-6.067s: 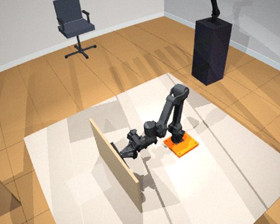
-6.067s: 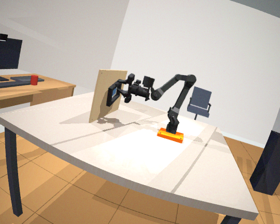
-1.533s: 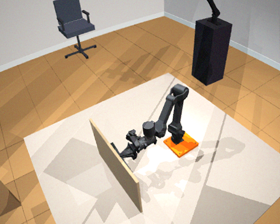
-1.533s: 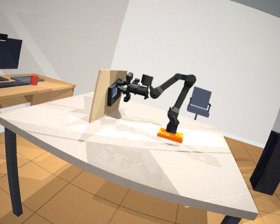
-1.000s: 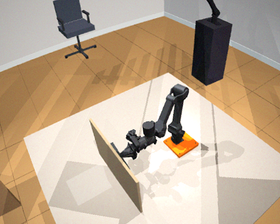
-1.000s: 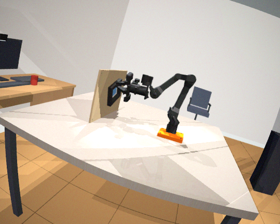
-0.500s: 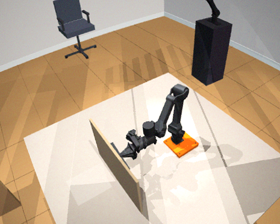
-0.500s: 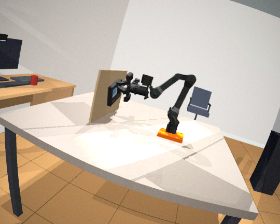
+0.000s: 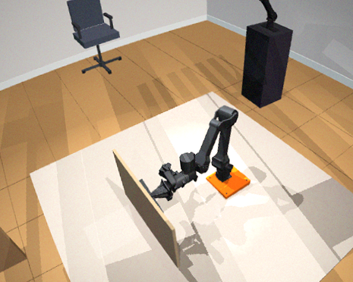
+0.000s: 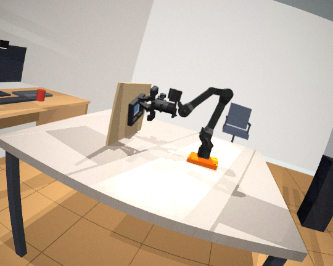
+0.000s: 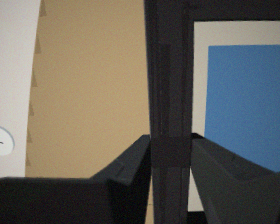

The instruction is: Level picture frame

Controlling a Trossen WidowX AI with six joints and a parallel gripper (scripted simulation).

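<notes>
My gripper tip is now 1 cm short of the picture frame, 1 cm to the left of it and 5 cm above it. Round my gripper tip: wall board (2 cm ahead, 1 cm to the right, 7 cm below).
</notes>
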